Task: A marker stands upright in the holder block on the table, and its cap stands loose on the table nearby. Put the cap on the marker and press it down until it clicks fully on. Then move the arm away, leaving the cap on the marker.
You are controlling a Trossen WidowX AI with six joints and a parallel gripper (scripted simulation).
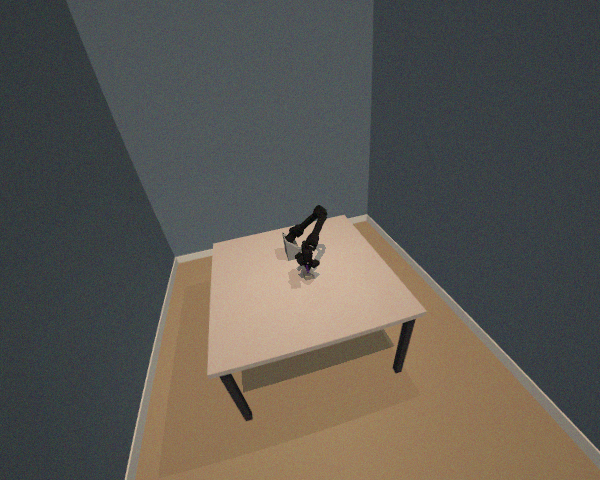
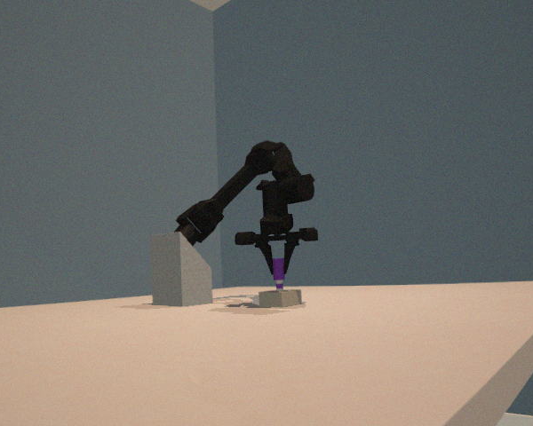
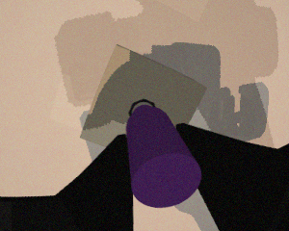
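My gripper tip is 1 cm below the purple cap. Round my gripper tip: grey holder block 6 cm below.
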